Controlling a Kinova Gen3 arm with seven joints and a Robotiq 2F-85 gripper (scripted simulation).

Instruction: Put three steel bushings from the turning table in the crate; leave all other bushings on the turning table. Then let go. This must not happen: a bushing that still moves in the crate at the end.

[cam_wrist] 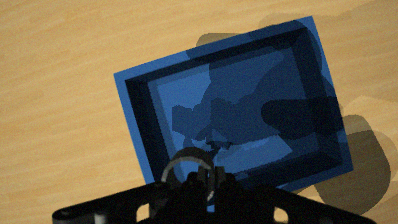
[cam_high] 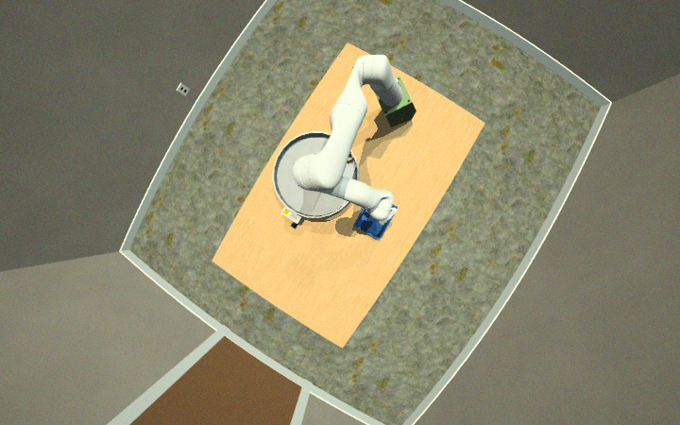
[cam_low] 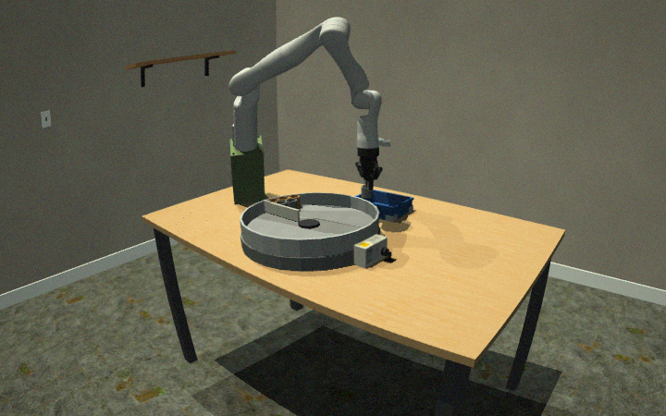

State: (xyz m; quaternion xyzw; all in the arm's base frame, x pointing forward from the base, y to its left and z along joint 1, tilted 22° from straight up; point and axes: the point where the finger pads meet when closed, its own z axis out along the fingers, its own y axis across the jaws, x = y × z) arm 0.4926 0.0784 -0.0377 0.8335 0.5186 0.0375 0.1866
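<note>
The blue crate lies 4 cm ahead of my hand, 2 cm to the left of it and 7 cm below it. Round my hand: grey turning table 6 cm behind, 32 cm to the right, 5 cm below.
</note>
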